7 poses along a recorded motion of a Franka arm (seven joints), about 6.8 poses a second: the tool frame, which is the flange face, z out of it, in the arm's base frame.
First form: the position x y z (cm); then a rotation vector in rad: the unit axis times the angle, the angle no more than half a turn.
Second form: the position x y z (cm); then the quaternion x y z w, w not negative. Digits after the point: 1 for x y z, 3 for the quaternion.
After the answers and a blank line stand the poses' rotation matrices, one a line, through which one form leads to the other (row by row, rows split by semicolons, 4 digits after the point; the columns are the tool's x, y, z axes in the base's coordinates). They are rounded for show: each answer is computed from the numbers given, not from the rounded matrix.
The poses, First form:
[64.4 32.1 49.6 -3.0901 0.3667 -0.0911]
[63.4 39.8 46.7 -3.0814 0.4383 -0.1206]
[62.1 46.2 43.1 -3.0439 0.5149 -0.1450]
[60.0 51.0 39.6 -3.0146 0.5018 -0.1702]
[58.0 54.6 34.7 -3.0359 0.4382 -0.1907]
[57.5 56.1 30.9 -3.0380 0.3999 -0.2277]
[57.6 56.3 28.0 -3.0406 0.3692 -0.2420]
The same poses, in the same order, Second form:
[64.4 32.1 49.6 -0.993 0.118 -0.029 0.014]
[63.4 39.8 46.7 -0.989 0.141 -0.039 0.013]
[62.1 46.2 43.1 -0.985 0.167 -0.047 0.026]
[60.0 51.0 39.6 -0.984 0.164 -0.056 0.040]
[58.0 54.6 34.7 -0.987 0.143 -0.062 0.034]
[57.5 56.1 30.9 -0.988 0.130 -0.074 0.034]
[57.6 56.3 28.0 -0.989 0.120 -0.079 0.035]

0.9705 -0.2330 0.0614; -0.2346 -0.9719 0.0214; 0.0547 -0.0352 -0.9979
0.9574 -0.2773 0.0804; -0.2794 -0.9600 0.0157; 0.0728 -0.0374 -0.9966
0.9401 -0.3256 0.1009; -0.3304 -0.9432 0.0346; 0.0839 -0.0659 -0.9943
0.9402 -0.3179 0.1226; -0.3269 -0.9431 0.0613; 0.0961 -0.0977 -0.9906
0.9517 -0.2771 0.1322; -0.2856 -0.9571 0.0498; 0.1127 -0.0851 -0.9900
0.9552 -0.2520 0.1553; -0.2622 -0.9638 0.0488; 0.1374 -0.0874 -0.9867
0.9588 -0.2321 0.1640; -0.2430 -0.9688 0.0494; 0.1474 -0.0872 -0.9852

